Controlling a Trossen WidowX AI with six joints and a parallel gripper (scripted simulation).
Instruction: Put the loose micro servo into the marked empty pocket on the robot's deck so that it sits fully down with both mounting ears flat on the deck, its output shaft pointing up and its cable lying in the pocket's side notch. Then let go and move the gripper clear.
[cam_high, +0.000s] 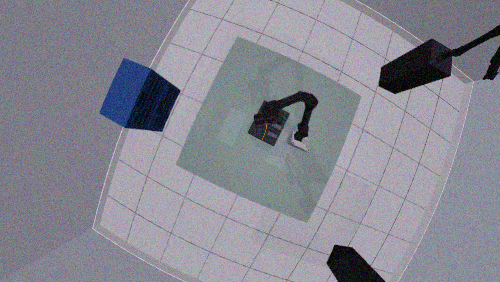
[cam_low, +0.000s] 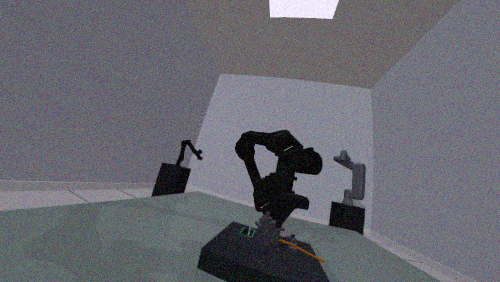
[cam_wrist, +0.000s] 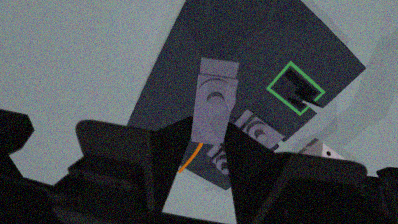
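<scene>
The dark deck lies 2 cm ahead of my gripper tip, 1 cm to the right of it and 10 cm below it.
</scene>
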